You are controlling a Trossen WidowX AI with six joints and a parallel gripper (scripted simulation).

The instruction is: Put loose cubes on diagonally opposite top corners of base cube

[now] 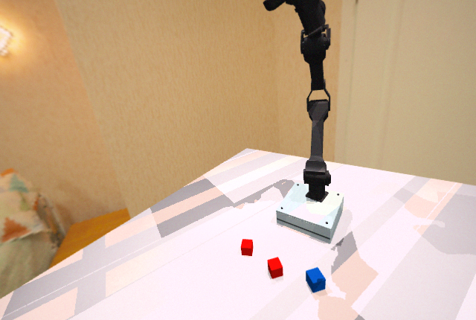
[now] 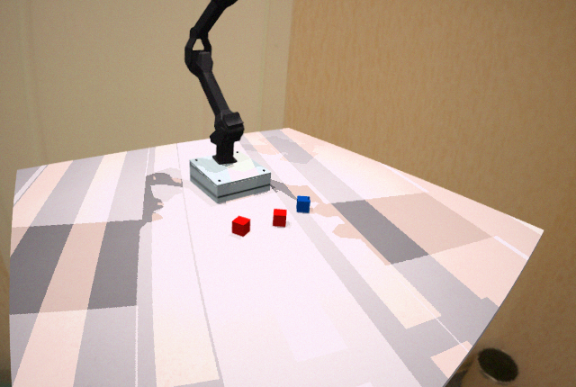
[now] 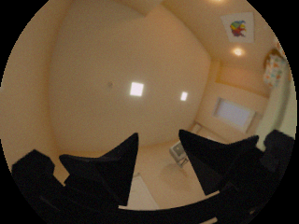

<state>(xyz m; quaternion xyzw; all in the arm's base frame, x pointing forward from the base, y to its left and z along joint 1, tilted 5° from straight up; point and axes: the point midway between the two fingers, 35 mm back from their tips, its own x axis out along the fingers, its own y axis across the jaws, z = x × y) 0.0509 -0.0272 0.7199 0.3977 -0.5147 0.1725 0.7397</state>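
My gripper tip is now 19 cm short of the red cube, 5 cm to the left of it and 80 cm above it. From my gripper tip the other things lie so: blue cube (15 cm ahead, 16 cm to the left, 80 cm below).
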